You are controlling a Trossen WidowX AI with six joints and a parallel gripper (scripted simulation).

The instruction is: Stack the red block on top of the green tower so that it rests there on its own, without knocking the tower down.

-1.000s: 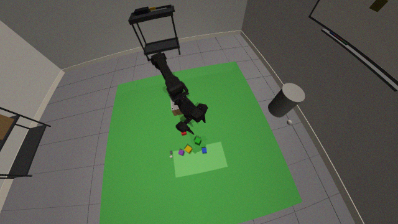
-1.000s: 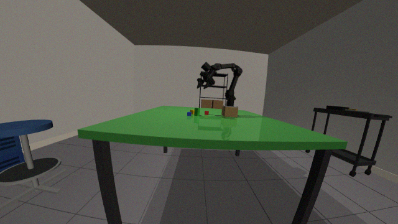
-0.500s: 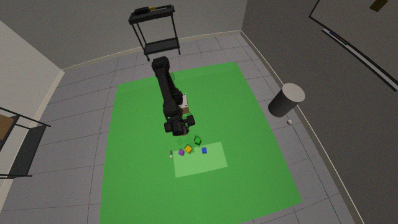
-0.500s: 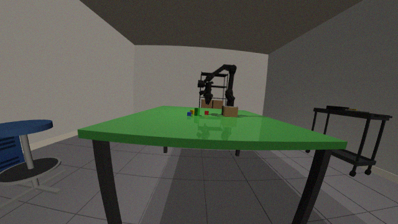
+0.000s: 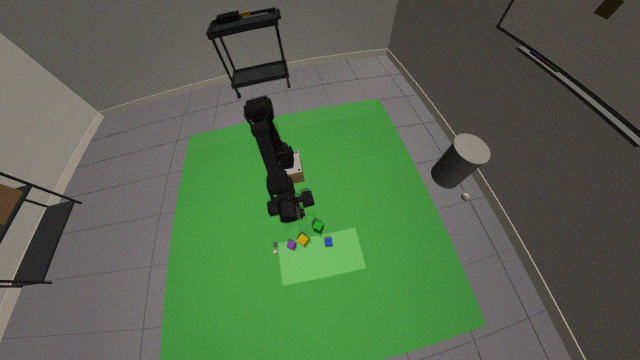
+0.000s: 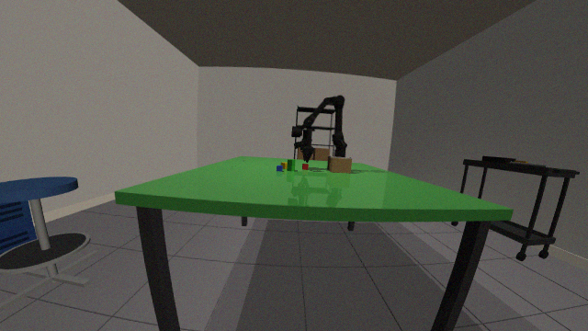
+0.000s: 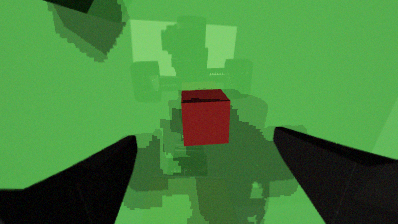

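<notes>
My gripper tip is 30 mm above the red block. Round my gripper tip: yellow block 130 mm ahead, 40 mm to the left, 30 mm below; then blue block 150 mm to the left, 140 mm ahead, 30 mm below; then purple block 150 mm ahead, 30 mm below, 10 mm to the right.
</notes>
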